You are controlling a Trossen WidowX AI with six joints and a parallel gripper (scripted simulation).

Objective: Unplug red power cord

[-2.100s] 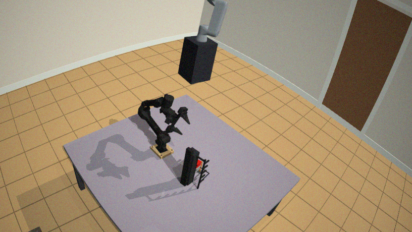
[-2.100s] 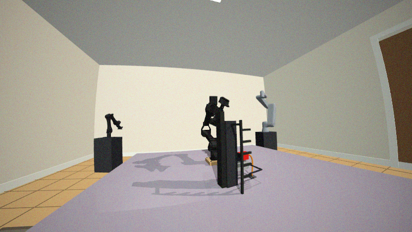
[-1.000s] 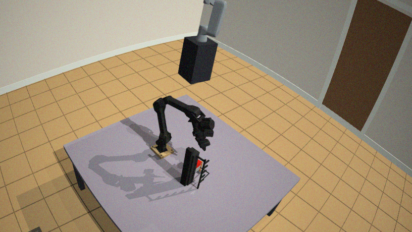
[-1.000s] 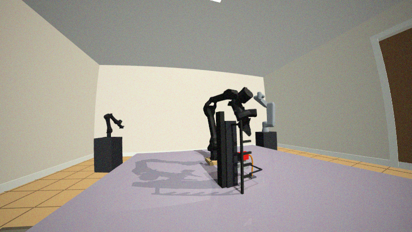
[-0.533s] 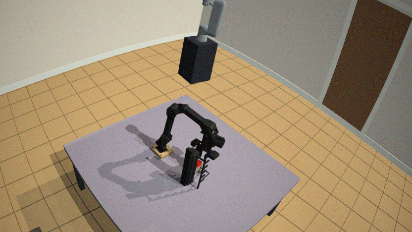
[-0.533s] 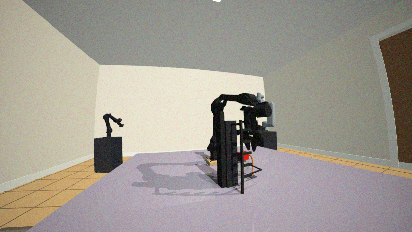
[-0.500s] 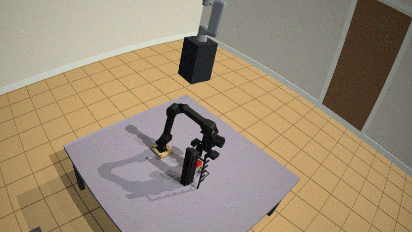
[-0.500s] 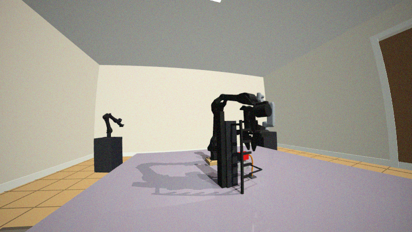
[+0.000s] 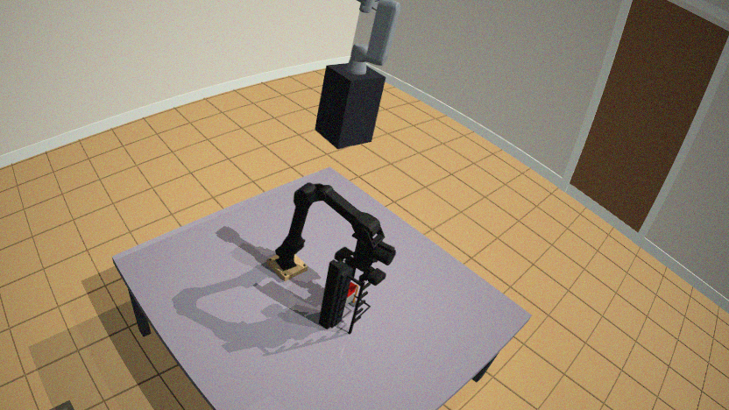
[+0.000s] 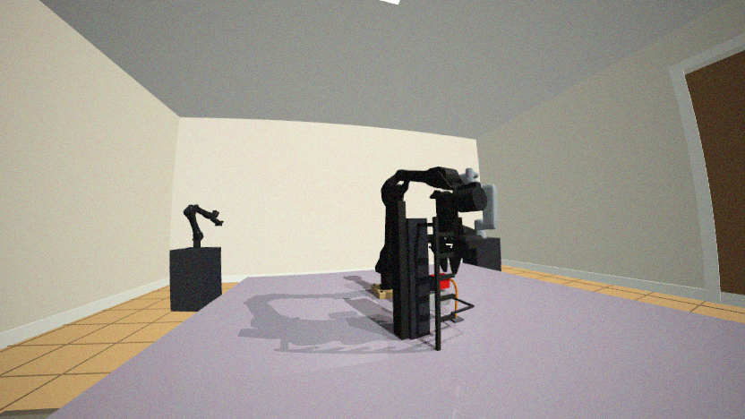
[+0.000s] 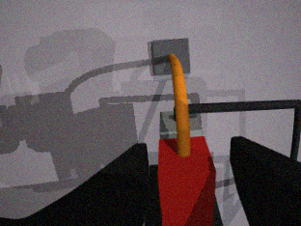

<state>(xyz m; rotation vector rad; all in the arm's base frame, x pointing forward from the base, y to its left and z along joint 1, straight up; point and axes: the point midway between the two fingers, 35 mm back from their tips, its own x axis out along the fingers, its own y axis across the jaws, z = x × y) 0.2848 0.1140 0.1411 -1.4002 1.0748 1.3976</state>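
Right now my gripper tip is 20 mm short of the red plug, 50 mm to the left of it and 10 mm above it. Round my gripper tip: thin black rack: 110 mm ahead, 80 mm to the right, 10 mm above.
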